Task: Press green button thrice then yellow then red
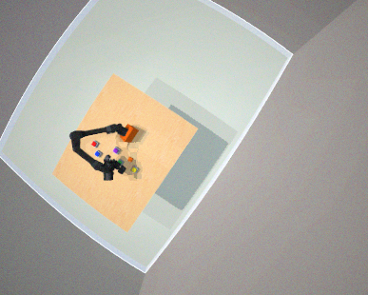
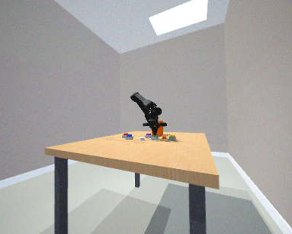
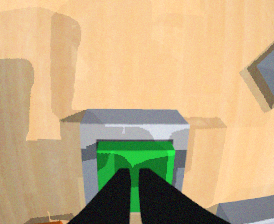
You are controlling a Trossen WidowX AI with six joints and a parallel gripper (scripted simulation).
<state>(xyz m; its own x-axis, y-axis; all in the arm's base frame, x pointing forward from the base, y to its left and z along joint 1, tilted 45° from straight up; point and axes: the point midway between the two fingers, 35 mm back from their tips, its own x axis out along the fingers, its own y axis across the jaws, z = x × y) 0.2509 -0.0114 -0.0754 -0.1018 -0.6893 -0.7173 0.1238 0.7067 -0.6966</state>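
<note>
My gripper tip is now 1 cm above the green button. Also, from my gripper tip: purple button: 8 cm to the right, 8 cm behind; small orange block: 7 cm to the left, 7 cm behind, 3 cm below; white block: 10 cm to the right, 3 cm below, 3 cm ahead.
</note>
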